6 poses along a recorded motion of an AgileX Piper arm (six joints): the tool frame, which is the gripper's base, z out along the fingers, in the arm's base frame.
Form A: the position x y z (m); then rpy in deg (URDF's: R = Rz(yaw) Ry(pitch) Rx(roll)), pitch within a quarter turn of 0, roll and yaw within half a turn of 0.
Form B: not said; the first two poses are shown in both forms.
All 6 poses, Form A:
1: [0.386 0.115 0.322 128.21 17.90 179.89]
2: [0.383 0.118 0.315 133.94 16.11 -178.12]
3: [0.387 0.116 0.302 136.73 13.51 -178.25]
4: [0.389 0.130 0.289 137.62 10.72 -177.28]
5: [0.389 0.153 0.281 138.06 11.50 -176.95]
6: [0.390 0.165 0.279 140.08 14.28 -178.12]
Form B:
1: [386 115 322 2.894 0.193 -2.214]
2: [383 118 315 2.914 0.170 -2.314]
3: [387 116 302 2.956 0.150 -2.369]
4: [389 130 289 2.980 0.105 -2.389]
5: [389 153 281 2.967 0.113 -2.394]
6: [390 165 279 2.954 0.169 -2.425]
